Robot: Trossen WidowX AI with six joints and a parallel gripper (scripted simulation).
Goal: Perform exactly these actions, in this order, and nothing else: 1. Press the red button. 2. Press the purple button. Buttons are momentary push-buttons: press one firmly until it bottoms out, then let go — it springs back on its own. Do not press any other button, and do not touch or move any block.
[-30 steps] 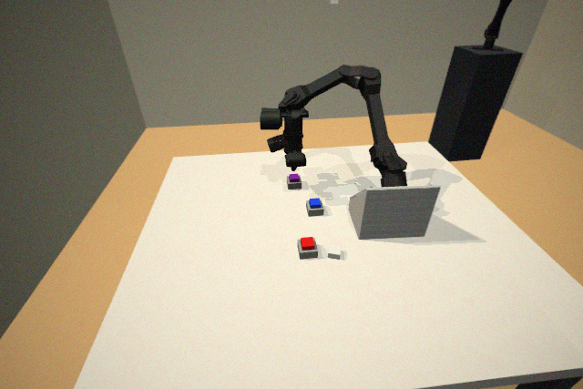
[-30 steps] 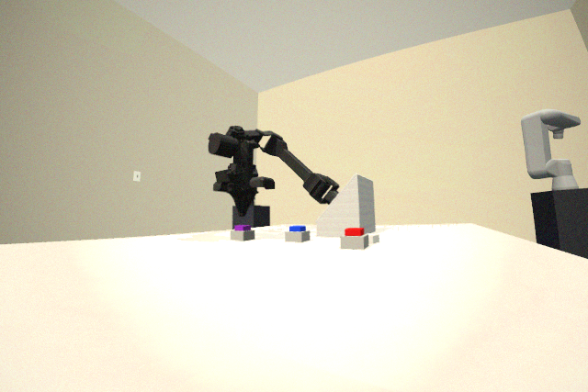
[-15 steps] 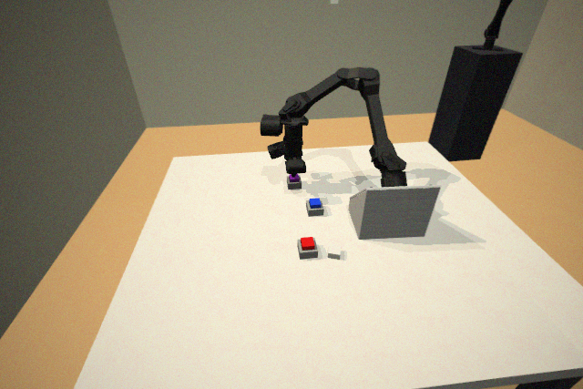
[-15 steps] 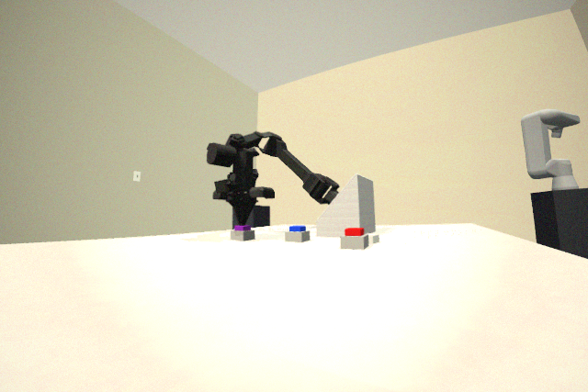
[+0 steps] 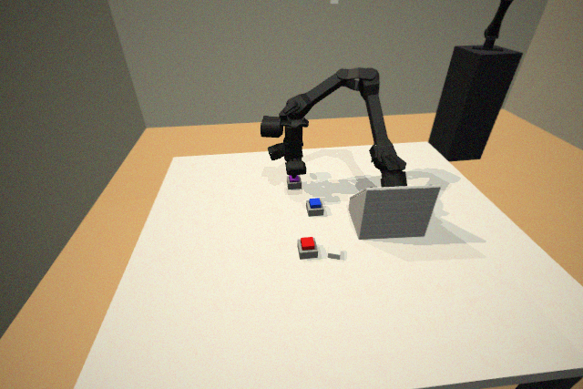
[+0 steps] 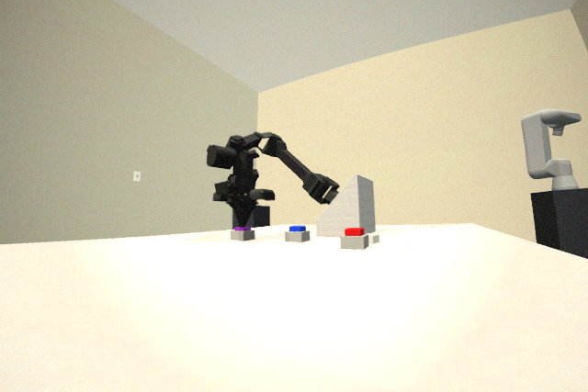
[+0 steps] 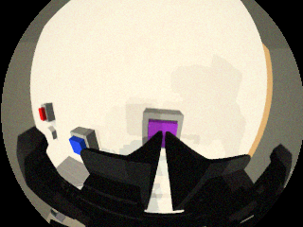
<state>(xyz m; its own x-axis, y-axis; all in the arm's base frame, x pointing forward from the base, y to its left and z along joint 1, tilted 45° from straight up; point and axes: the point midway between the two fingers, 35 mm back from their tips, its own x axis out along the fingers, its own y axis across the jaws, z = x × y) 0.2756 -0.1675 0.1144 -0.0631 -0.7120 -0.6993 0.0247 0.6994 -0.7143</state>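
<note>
My gripper tip is now 10 mm above the purple button. The rest, counted from my gripper tip: red button 310 mm to the left; blue button 50 mm behind, 150 mm to the left; grey block 70 mm behind, 330 mm to the left, 20 mm below.
</note>
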